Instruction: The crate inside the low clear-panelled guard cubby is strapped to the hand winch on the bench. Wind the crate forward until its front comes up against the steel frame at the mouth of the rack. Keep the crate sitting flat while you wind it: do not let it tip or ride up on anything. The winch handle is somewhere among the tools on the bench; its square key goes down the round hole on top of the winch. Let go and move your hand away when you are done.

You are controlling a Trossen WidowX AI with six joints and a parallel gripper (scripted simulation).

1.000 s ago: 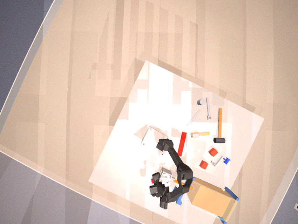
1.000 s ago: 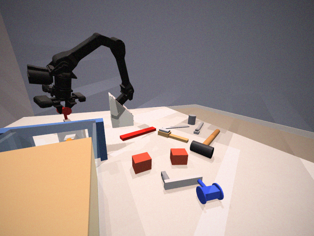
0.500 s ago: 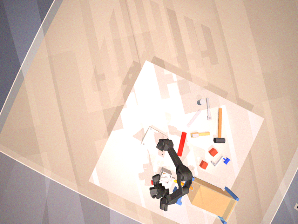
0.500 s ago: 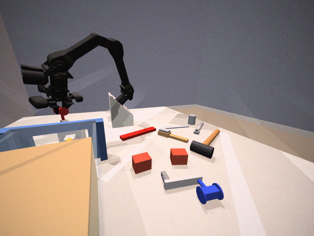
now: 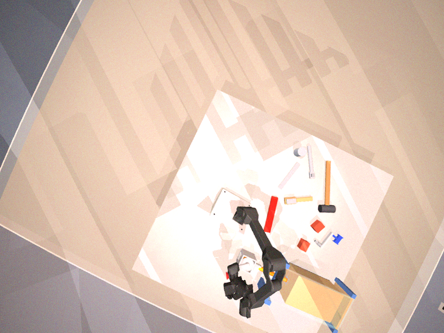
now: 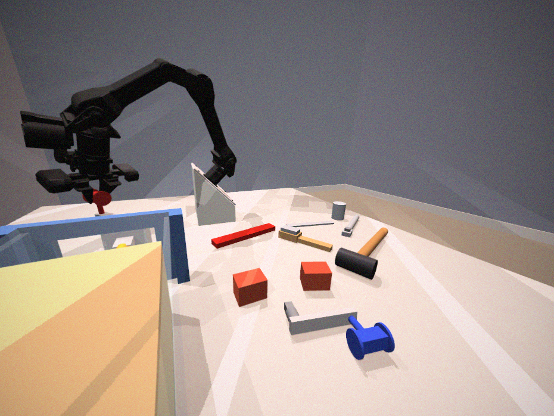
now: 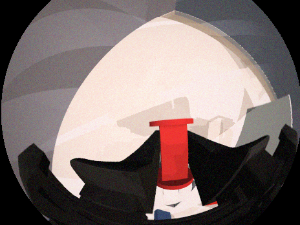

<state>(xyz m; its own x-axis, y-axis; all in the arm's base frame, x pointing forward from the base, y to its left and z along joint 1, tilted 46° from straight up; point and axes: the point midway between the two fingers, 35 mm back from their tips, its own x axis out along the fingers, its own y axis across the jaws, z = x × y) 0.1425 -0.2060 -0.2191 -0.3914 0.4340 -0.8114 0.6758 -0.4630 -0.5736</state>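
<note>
Now: gripper tip 40 mm to the right of the winch handle, 40 mm short of it and 30 mm above it. The rest, counted from my gripper tip: red knob 10 mm to the left, 10 mm ahead; winch 100 mm below, 70 mm to the left, 60 mm ahead; blue steel frame 240 mm ahead, 100 mm to the left, 30 mm below.
</note>
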